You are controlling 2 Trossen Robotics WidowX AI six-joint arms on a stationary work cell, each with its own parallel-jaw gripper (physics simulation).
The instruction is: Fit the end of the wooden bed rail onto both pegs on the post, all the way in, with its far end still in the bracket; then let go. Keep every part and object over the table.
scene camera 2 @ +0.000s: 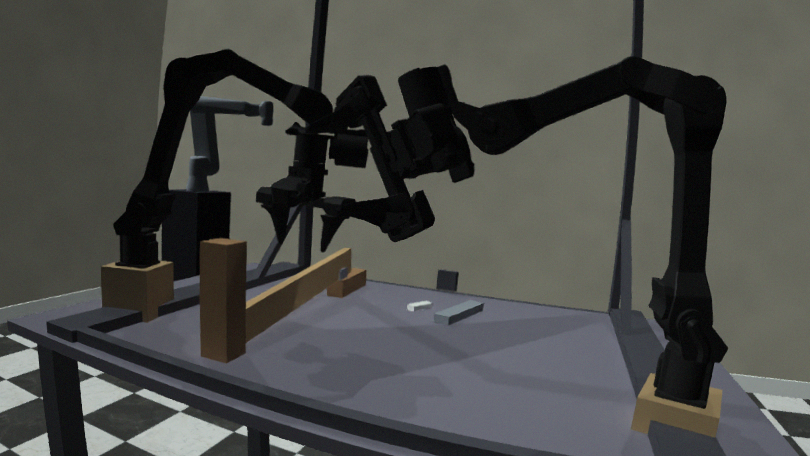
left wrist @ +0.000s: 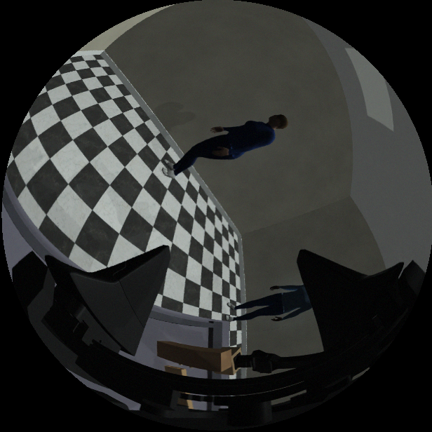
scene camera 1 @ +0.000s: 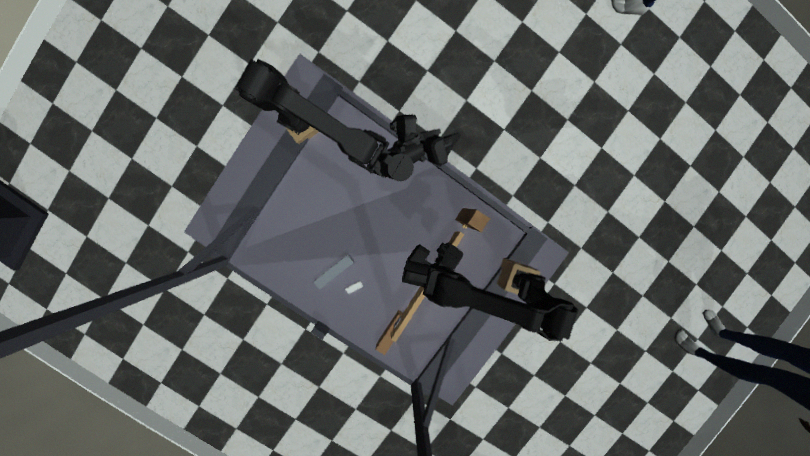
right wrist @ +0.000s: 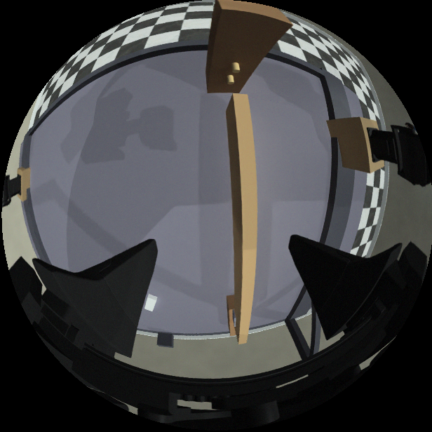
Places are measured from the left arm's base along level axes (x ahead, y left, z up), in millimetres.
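Pixels of known places: left gripper, between the fingertips: (scene camera 2: 321, 168) (scene camera 1: 449, 132); right gripper, between the fingertips: (scene camera 2: 301, 247); left arm's base, origin of its link: (scene camera 2: 681, 393) (scene camera 1: 299, 121); right arm's base, origin of its link: (scene camera 2: 138, 264) (scene camera 1: 522, 280).
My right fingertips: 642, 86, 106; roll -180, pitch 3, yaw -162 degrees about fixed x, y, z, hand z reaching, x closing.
Ahead of a thing's pixels: the offset from my right fingertips to its top centre, as dx, dy, dz. "spot": to the spot under its first point.
The wooden post @[spot: -55, +176, +29] (scene camera 1: 473, 219) stands upright near the table's right edge, also in scene camera 2 (scene camera 2: 222, 299). The wooden rail (scene camera 1: 403, 317) lies in line with it, its far end in the low bracket @[spot: +108, -235, -115] (scene camera 2: 346, 281). In the right wrist view the rail (right wrist: 241, 209) ends just short of the post (right wrist: 241, 44), and both pegs (right wrist: 233, 73) show bare. My right gripper (scene camera 1: 439, 267) (right wrist: 223, 278) is open and empty, hovering above the rail (scene camera 2: 304, 226) with a finger on each side. My left gripper (scene camera 1: 447, 139) (left wrist: 231, 282) is open and empty, held high at the table's far edge.
A grey bar @[-162, -316, -133] (scene camera 1: 333, 271) and a small white block @[-71, -292, -139] (scene camera 1: 353, 287) lie left of the rail. Wooden mounts sit at the arm bases @[spot: +203, +203, -55] (scene camera 1: 514, 273). A dark frame pole (scene camera 2: 313, 136) rises behind the table.
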